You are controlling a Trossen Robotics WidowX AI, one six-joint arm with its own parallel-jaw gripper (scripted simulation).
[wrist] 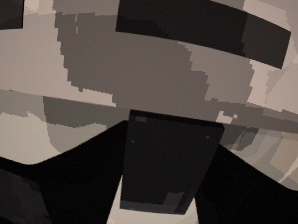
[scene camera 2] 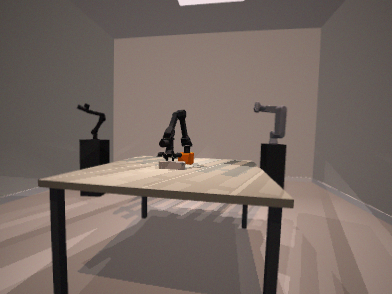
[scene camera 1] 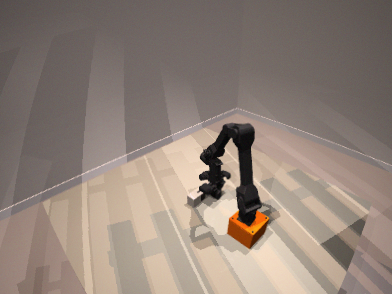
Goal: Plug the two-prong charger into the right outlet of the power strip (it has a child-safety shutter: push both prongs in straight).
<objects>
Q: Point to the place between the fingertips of my gripper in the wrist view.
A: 161,134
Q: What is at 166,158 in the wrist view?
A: A black two-prong charger.
</objects>
